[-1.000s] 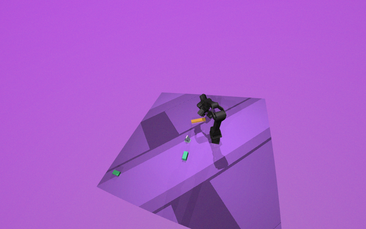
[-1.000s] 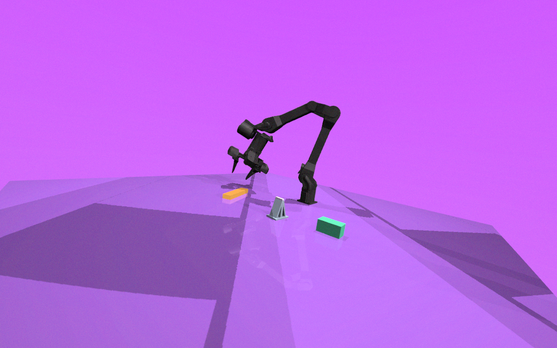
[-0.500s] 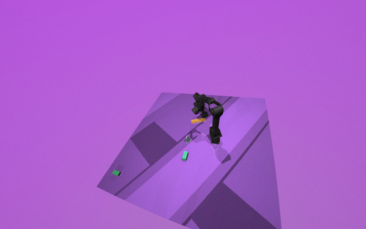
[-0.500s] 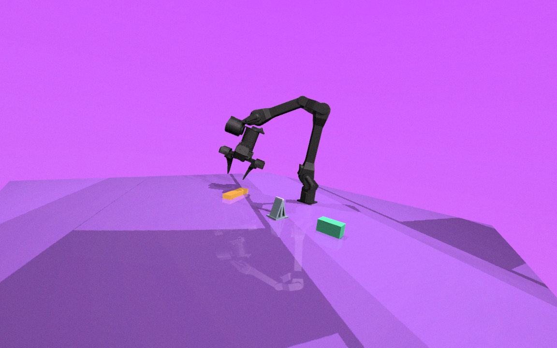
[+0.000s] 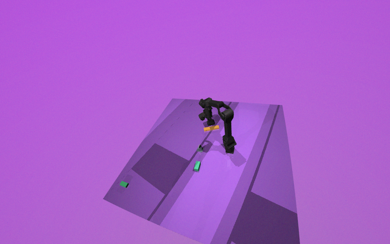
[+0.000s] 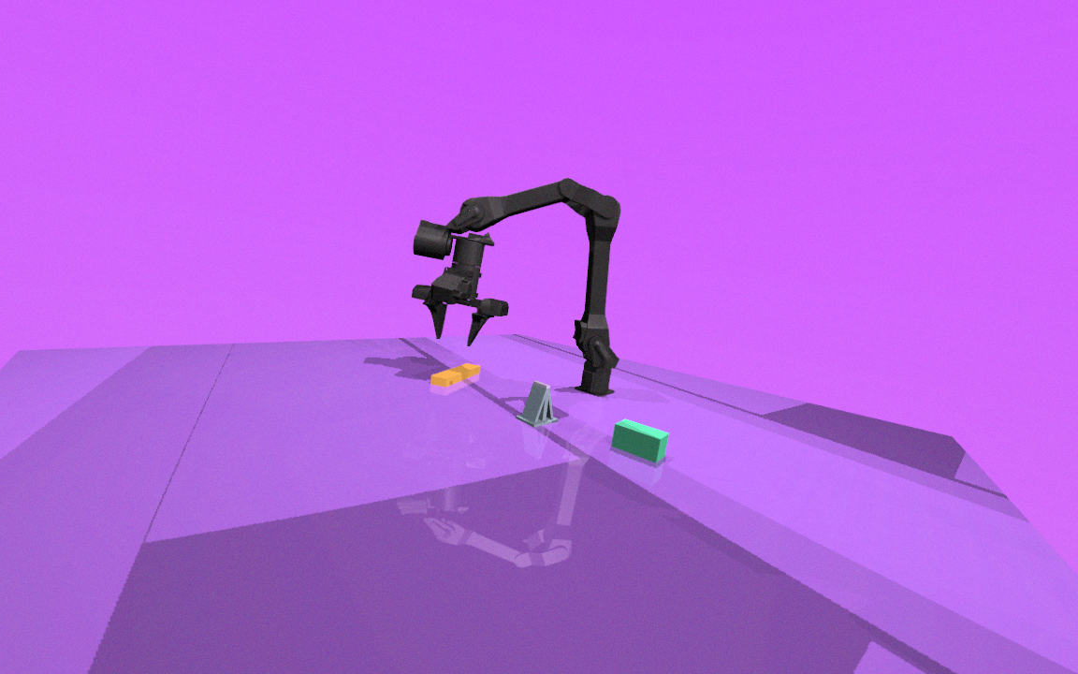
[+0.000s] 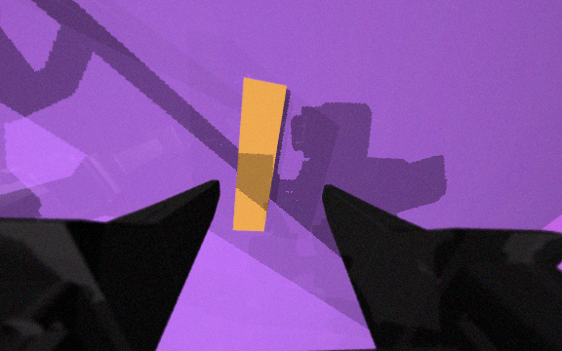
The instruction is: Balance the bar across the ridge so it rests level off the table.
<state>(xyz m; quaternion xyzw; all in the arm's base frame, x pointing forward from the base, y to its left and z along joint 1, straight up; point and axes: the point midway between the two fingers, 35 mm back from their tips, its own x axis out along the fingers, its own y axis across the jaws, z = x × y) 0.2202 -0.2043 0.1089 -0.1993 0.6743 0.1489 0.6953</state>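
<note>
Right now my gripper tip is 7 cm above the bar and 1 cm past it. Round my gripper tip: green block (41 cm to the left, 6 cm below, 1 cm behind).
</note>
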